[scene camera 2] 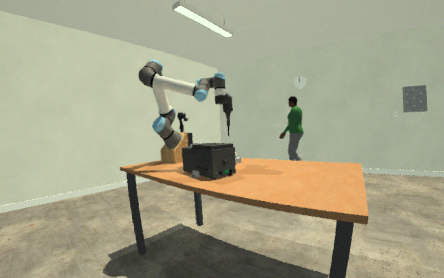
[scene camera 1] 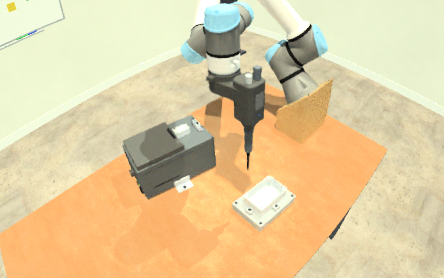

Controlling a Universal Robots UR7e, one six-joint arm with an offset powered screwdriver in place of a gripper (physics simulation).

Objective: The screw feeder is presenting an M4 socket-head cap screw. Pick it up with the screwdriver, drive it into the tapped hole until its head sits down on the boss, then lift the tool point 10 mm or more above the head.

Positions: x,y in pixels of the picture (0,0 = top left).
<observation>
A dark screw feeder (scene camera 2: 212,160): 92 cm from the lens.
</observation>
